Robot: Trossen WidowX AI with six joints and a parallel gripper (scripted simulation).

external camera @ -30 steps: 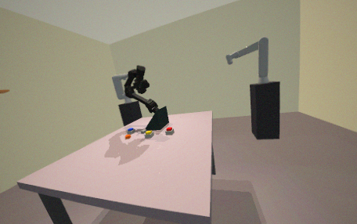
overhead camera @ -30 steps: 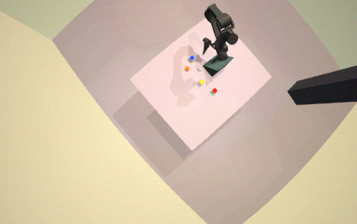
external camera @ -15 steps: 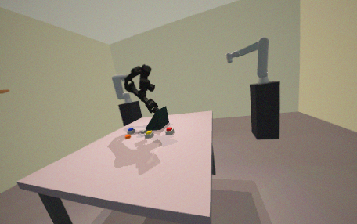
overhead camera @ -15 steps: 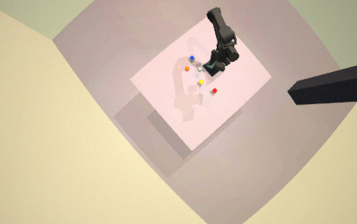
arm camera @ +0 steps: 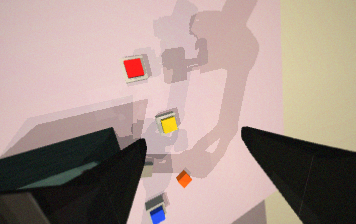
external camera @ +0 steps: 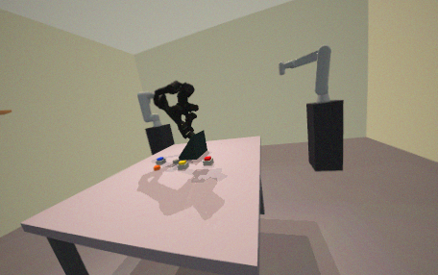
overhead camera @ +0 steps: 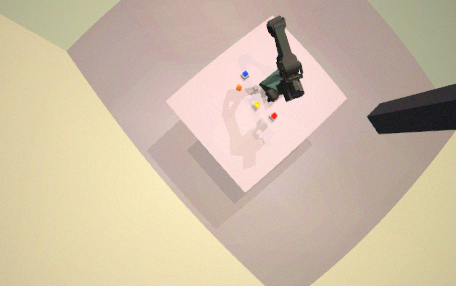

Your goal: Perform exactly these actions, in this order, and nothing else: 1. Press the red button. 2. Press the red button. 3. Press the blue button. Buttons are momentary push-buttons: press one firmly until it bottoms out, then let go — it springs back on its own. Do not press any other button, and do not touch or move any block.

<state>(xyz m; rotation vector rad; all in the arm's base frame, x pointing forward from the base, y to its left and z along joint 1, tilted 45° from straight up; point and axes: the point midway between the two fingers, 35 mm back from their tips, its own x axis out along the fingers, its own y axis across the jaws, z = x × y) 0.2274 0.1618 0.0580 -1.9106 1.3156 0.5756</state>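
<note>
The red button lies 20 cm below my gripper tip, 9 cm to the left of it and 2 cm behind it. The rest, counted from my gripper tip: orange block: 23 cm to the right, 22 cm below, 4 cm ahead; blue button: 27 cm to the right, 20 cm below, 6 cm behind; yellow button: 20 cm below, 5 cm to the right, 3 cm ahead.
</note>
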